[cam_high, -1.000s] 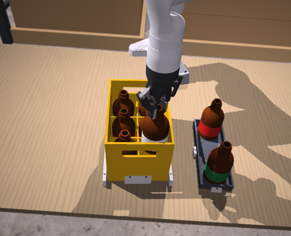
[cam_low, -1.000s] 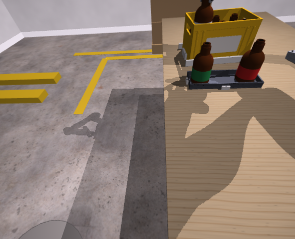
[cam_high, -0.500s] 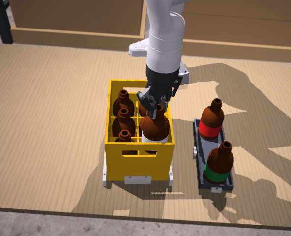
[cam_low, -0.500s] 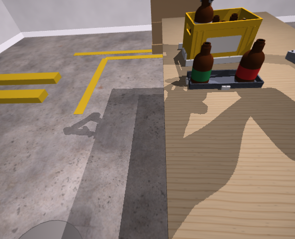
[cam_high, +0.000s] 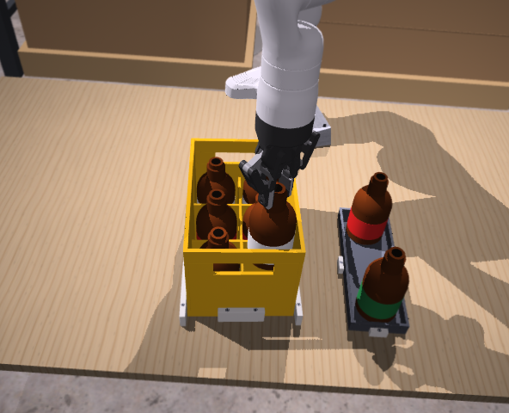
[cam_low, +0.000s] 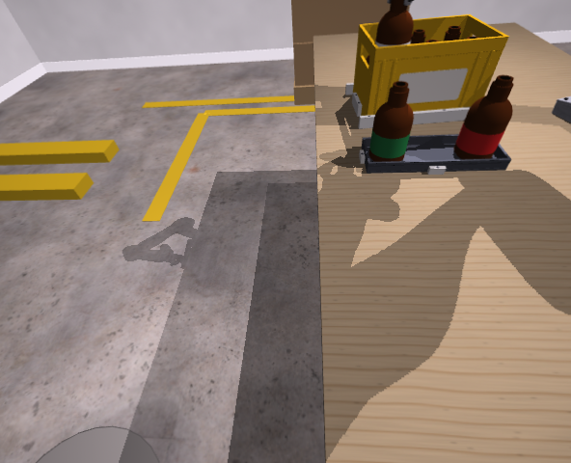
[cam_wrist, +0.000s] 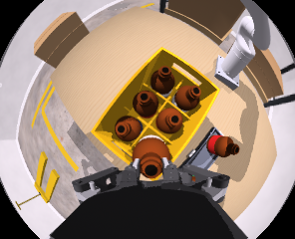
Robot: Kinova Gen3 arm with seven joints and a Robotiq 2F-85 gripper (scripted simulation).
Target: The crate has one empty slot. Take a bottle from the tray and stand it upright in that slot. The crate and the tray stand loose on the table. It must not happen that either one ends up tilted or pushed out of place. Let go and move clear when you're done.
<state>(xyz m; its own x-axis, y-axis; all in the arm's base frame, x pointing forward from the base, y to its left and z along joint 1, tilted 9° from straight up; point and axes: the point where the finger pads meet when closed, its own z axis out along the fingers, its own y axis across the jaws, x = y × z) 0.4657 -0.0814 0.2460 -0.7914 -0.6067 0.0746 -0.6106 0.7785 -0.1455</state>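
Right now the yellow crate is 90 mm behind my hand, 40 mm to the right of it and 170 mm below it. Also, from my hand: red-labelled bottle (130 mm behind, 220 mm to the left, 170 mm below); green-banded bottle (40 mm ahead, 190 mm to the left, 170 mm below); tray (50 mm behind, 210 mm to the left, 240 mm below).
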